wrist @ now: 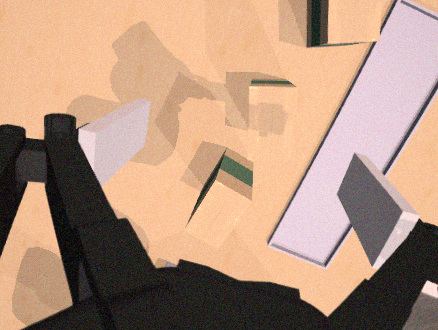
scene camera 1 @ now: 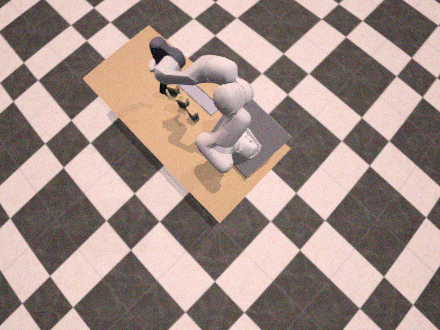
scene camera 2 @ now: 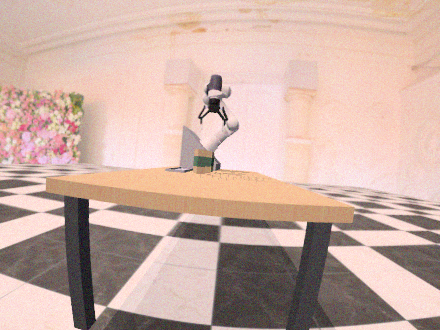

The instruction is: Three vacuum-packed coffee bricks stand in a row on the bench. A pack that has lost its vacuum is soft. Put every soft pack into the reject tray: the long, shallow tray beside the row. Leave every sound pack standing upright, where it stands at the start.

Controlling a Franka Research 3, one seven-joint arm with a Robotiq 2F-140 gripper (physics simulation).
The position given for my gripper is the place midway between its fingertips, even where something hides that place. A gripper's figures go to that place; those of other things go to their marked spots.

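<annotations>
Shallow reject tray [wrist: 389, 96]: 0.50 m from the lens. For my gripper [wrist: 246, 148], the reading is 0.19 m from the lens.
</annotations>
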